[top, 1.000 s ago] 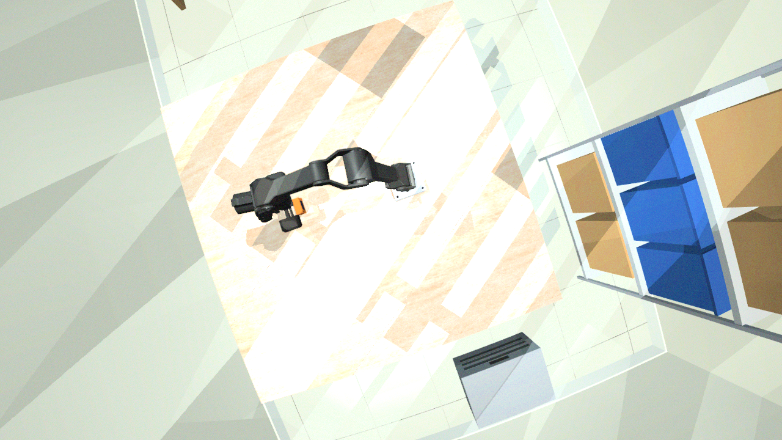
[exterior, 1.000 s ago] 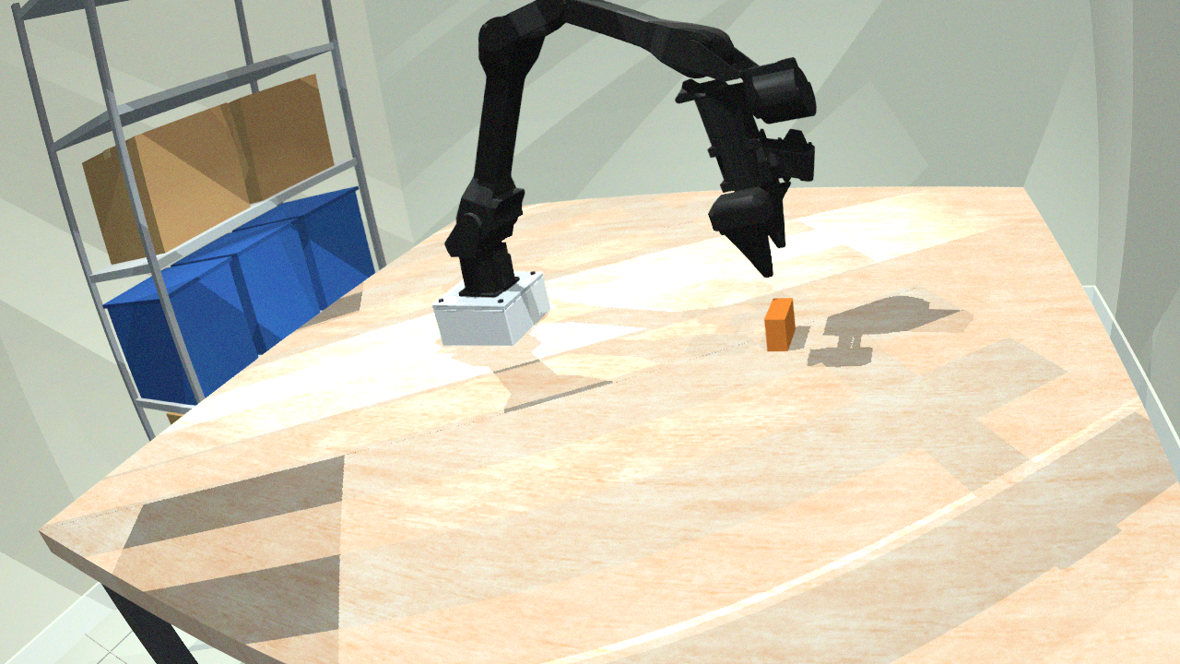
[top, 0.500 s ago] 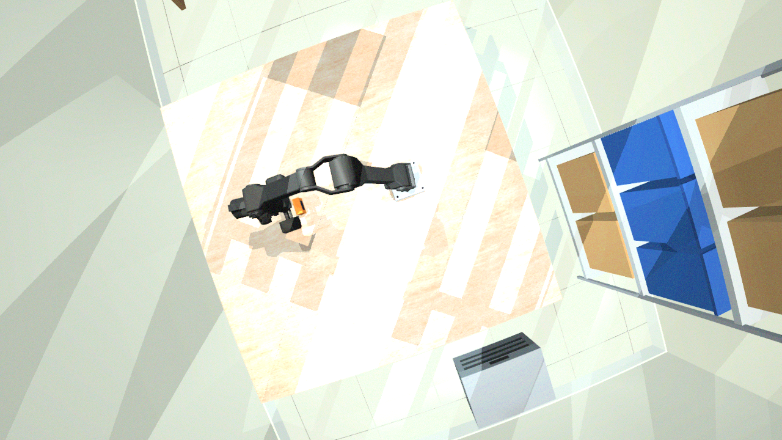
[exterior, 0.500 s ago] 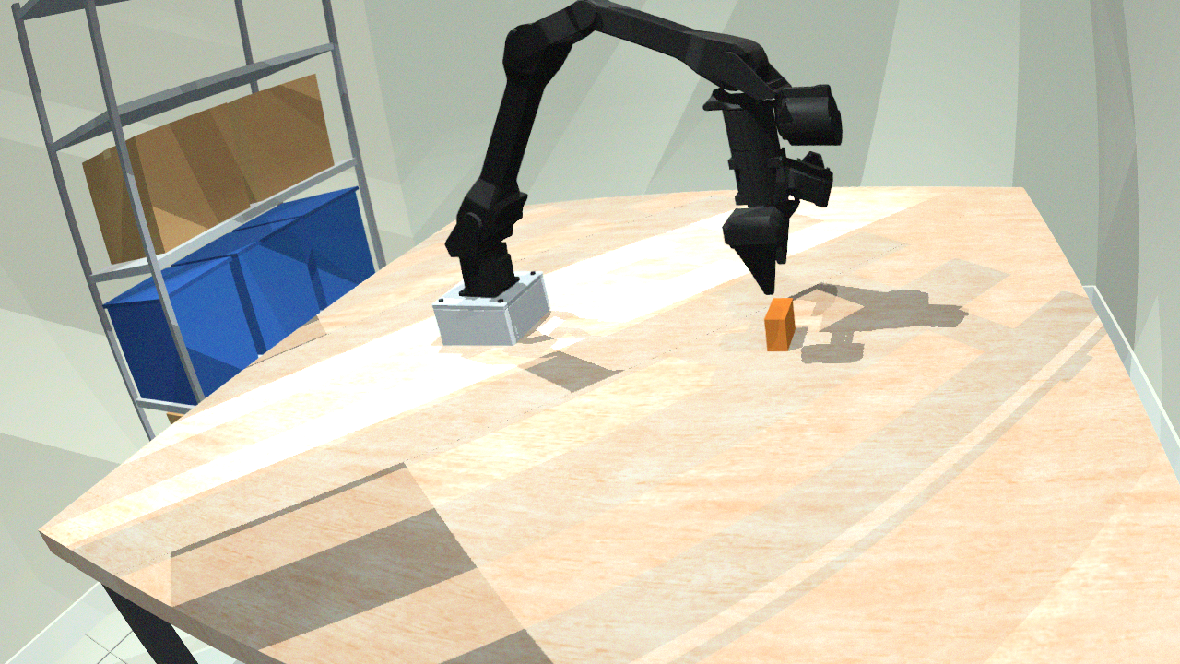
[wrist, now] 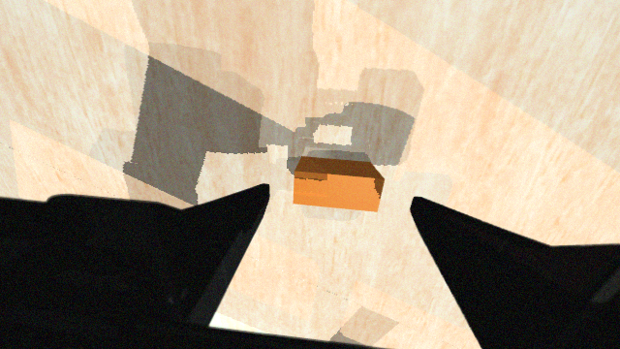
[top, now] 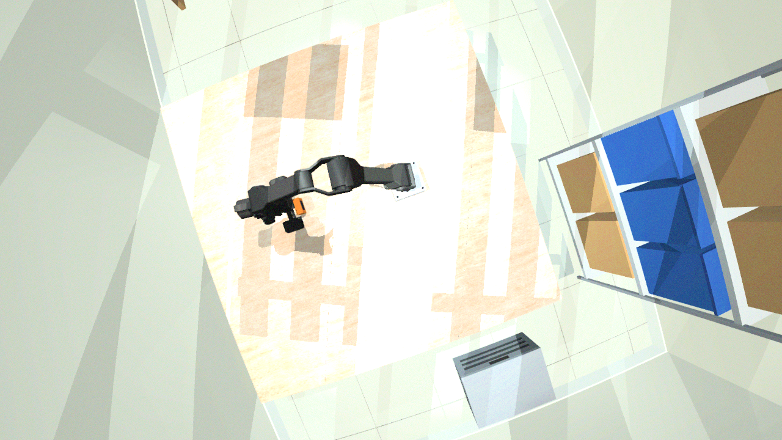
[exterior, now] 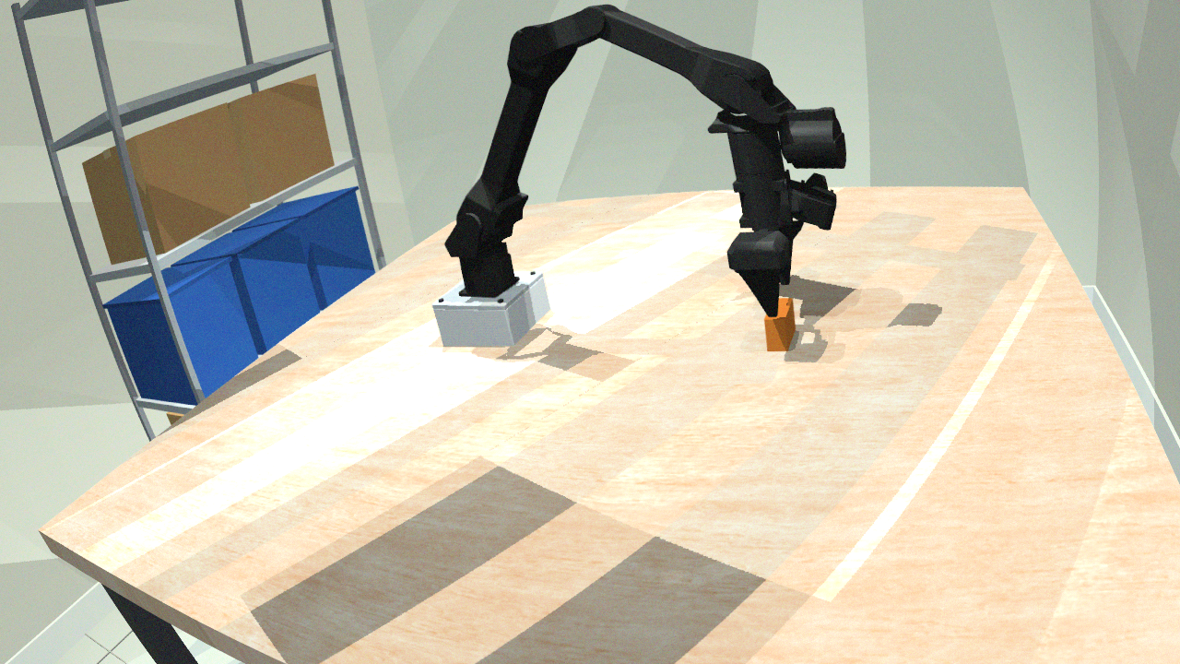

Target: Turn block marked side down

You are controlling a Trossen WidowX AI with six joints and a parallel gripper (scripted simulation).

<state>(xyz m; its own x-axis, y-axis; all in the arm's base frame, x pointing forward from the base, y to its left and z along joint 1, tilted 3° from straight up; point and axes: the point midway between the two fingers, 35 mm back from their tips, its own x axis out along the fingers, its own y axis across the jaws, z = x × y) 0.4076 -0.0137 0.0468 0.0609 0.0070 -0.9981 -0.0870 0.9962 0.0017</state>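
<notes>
Now: the orange block 30 mm below my gripper tip and 10 mm behind it.
</notes>
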